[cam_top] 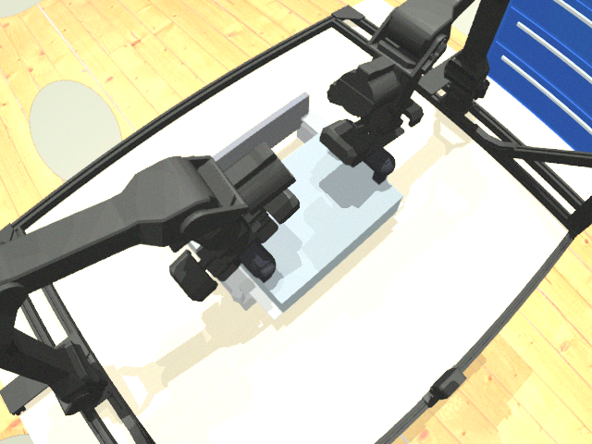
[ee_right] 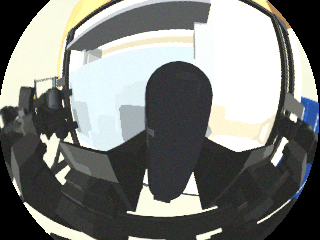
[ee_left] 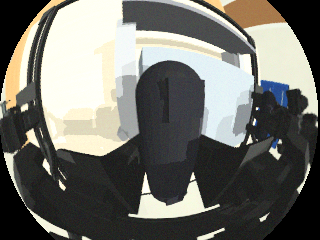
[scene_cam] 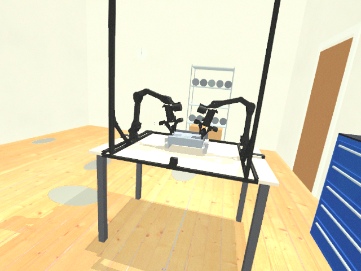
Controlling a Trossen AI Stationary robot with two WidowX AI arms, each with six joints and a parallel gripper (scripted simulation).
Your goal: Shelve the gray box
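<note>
Now: the gray box 120 mm to the left of my right hand and 50 mm below it. From my right hand the other things lie so: dark back wall: 160 mm ahead, 130 mm to the left, 80 mm below.
The gray box is 120 mm to the right of my left hand and 50 mm below it. Also, from my left hand: dark back wall (170 mm ahead, 120 mm to the right, 80 mm below).
</note>
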